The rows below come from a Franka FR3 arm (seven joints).
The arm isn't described. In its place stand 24 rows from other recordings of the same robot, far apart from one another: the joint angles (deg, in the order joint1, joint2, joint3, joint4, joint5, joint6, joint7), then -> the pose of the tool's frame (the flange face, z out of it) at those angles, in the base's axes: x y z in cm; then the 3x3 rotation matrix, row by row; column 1 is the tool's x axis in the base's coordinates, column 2 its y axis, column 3 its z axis.
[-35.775 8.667 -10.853 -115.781 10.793 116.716 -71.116] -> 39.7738 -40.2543 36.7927; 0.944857 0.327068 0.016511; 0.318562 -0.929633 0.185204; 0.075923 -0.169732 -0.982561
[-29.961 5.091 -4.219 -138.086 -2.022 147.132 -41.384] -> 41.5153 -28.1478 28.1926; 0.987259 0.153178 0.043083; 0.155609 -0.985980 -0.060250; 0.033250 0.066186 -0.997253
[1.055 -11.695 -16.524 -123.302 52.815 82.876 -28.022] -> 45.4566 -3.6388 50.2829; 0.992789 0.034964 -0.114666; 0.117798 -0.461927 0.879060; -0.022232 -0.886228 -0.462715
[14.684 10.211 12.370 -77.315 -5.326 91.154 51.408] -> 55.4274 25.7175 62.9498; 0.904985 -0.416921 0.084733; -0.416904 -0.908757 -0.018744; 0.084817 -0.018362 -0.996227
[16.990 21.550 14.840 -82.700 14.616 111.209 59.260] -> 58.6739 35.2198 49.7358; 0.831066 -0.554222 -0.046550; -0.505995 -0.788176 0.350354; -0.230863 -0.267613 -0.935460
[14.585 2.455 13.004 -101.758 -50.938 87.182 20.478] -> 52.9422 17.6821 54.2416; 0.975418 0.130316 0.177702; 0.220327 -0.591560 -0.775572; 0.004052 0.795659 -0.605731
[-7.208 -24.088 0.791 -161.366 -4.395 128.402 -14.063] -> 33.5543 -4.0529 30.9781; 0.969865 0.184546 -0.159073; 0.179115 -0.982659 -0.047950; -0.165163 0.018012 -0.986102
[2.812 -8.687 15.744 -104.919 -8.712 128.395 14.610] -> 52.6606 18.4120 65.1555; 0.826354 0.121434 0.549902; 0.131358 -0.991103 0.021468; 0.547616 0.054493 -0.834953
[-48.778 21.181 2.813 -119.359 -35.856 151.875 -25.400] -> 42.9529 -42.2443 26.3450; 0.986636 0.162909 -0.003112; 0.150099 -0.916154 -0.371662; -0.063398 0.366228 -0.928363
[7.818 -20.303 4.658 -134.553 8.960 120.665 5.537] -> 43.8930 10.6523 47.8774; 0.994643 0.050892 0.089974; 0.039122 -0.990995 0.128059; 0.095681 -0.123853 -0.987677
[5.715 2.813 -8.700 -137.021 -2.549 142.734 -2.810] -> 50.1273 -2.6044 30.2207; 0.998278 0.031070 0.049762; 0.032929 -0.998774 -0.036972; 0.048553 0.038547 -0.998077
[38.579 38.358 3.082 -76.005 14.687 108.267 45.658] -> 53.2455 48.7640 33.3938; 0.950619 -0.185295 -0.248979; -0.152542 -0.977584 0.145121; -0.270288 -0.099975 -0.957575
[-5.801 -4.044 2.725 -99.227 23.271 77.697 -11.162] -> 50.4539 2.2448 58.2792; 0.956780 0.102002 -0.272336; 0.208597 -0.893224 0.398295; -0.202630 -0.437889 -0.875896
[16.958 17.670 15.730 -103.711 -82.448 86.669 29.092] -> 57.7139 22.0476 42.1587; 0.900726 0.112824 0.419479; 0.431842 -0.128193 -0.892793; -0.046954 0.985311 -0.164189
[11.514 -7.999 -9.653 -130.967 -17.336 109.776 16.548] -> 46.8416 -0.6615 39.4680; 0.976415 -0.086414 -0.197854; -0.138216 -0.954194 -0.265350; -0.165861 0.286439 -0.943633
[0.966 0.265 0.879 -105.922 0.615 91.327 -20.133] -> 53.3042 1.8286 49.4812; 0.896980 0.359937 -0.256656; 0.373036 -0.927813 0.002537; -0.237216 -0.098018 -0.966499
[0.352 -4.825 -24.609 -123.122 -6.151 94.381 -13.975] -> 42.4002 -20.5024 40.8442; 0.902573 -0.147758 -0.404388; -0.117266 -0.988122 0.099317; -0.414260 -0.042220 -0.909179
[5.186 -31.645 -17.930 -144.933 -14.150 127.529 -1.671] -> 39.3134 -10.2495 47.6048; 0.973356 -0.047754 0.224269; -0.030804 -0.996439 -0.078484; 0.227219 0.069485 -0.971362
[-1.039 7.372 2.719 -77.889 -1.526 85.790 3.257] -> 58.7068 1.2082 64.3662; 0.999497 -0.030118 0.009935; -0.029913 -0.999348 -0.020195; 0.010537 0.019888 -0.999747
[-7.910 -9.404 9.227 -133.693 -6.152 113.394 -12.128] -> 46.0021 0.4251 38.7858; 0.940369 0.285159 -0.185446; 0.264643 -0.955838 -0.127822; -0.213706 0.071123 -0.974306
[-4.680 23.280 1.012 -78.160 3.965 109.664 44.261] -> 69.4588 -4.1784 50.2289; 0.650961 -0.744554 0.147949; -0.757487 -0.649856 0.062463; 0.049639 -0.152730 -0.987021
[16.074 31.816 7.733 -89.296 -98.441 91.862 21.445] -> 68.1807 16.8242 39.1445; 0.869203 0.126226 0.478072; 0.466292 0.112395 -0.877462; -0.164491 0.985614 0.038836
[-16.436 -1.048 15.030 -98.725 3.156 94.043 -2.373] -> 54.9492 -0.6857 56.8335; 0.997998 0.009396 -0.062551; 0.012644 -0.998580 0.051744; -0.061976 -0.052431 -0.996700
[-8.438 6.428 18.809 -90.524 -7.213 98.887 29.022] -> 59.2783 8.6741 57.2938; 0.949816 -0.307816 0.055666; -0.303096 -0.949635 -0.079539; 0.077346 0.058676 -0.995276
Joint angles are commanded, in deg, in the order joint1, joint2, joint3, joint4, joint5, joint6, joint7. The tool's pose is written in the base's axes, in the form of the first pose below.
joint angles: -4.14 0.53 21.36 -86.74 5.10 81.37 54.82
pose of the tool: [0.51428 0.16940 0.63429], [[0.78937 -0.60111 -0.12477], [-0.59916 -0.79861 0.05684], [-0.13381 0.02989 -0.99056]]
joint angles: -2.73 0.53 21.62 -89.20 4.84 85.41 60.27
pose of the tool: [0.51620 0.18573 0.62000], [[0.74718 -0.65720 -0.09900], [-0.65492 -0.75342 0.05860], [-0.11310 0.02105 -0.99336]]
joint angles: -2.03 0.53 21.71 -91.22 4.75 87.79 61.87
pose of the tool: [0.51699 0.19360 0.60691], [[0.73617 -0.67033 -0.09332], [-0.66810 -0.74180 0.05812], [-0.10818 0.01957 -0.99394]]
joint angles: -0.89 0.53 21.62 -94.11 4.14 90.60 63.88
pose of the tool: [0.51661 0.20277 0.58712], [[0.72286 -0.68487 -0.09184], [-0.68395 -0.72807 0.04605], [-0.09841 0.02952 -0.99471]]
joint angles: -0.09 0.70 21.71 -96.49 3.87 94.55 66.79
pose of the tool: [0.51895 0.21174 0.57156], [[0.69731 -0.71352 -0.06820], [-0.71188 -0.70050 0.05019], [-0.08358 0.01355 -0.99641]]
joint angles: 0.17 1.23 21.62 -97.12 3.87 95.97 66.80
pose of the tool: [0.52227 0.21385 0.56357], [[0.69835 -0.71282 -0.06470], [-0.71074 -0.70130 0.05492], [-0.08452 0.00763 -0.99639]]
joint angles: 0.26 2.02 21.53 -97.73 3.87 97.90 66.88
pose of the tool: [0.52803 0.21471 0.55406], [[0.69624 -0.71555 -0.05693], [-0.71277 -0.69855 0.06313], [-0.08494 -0.00337 -0.99638]]
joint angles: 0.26 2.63 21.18 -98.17 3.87 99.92 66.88
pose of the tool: [0.53463 0.21245 0.54768], [[0.69115 -0.72153 -0.04135], [-0.71813 -0.69208 0.07295], [-0.08125 -0.02073 -0.99648]]
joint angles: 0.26 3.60 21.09 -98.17 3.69 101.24 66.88
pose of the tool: [0.54102 0.21210 0.54052], [[0.68953 -0.72339 -0.03546], [-0.71972 -0.68985 0.07811], [-0.08097 -0.02834 -0.99631]]
